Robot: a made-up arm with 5 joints. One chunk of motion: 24 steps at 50 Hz.
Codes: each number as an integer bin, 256 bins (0 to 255) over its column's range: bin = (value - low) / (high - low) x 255, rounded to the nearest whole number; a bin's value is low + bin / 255 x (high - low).
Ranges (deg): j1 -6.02..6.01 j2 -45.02..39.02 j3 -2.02..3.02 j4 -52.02..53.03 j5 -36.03..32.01
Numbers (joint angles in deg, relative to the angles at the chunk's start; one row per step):
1: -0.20 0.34 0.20 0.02 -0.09
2: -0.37 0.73 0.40 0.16 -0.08
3: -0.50 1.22 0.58 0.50 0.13
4: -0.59 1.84 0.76 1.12 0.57
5: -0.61 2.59 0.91 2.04 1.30
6: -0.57 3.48 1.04 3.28 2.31
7: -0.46 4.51 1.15 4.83 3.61
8: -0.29 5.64 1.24 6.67 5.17
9: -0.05 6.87 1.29 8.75 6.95
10: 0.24 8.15 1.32 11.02 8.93
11: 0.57 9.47 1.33 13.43 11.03
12: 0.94 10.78 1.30 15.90 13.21
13: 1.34 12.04 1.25 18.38 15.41
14: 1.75 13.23 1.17 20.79 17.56
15: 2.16 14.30 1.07 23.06 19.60
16: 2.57 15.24 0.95 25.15 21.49
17: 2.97 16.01 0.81 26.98 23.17
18: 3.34 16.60 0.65 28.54 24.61
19: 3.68 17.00 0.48 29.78 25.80
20: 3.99 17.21 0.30 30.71 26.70
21: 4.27 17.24 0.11 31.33 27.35
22: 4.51 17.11 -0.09 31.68 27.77
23: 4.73 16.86 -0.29 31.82 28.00
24: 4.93 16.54 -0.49 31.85 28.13
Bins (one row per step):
1: 123 138 112 126 135
2: 120 139 122 127 135
3: 117 140 132 127 136
4: 115 142 141 129 137
5: 115 144 148 131 140
6: 116 147 155 134 144
7: 118 150 160 138 149
8: 121 154 165 142 154
9: 127 157 167 148 161
10: 133 161 169 153 169
11: 140 165 169 159 176
12: 148 169 168 165 185
13: 156 173 165 171 193
14: 165 177 161 177 201
15: 173 180 156 182 208
16: 182 183 150 187 216
17: 191 185 143 192 222
18: 198 187 135 196 227
19: 206 188 126 199 232
20: 212 189 117 201 235
21: 218 189 108 202 238
22: 223 189 98 203 239
23: 228 188 88 204 240
24: 232 187 77 204 240

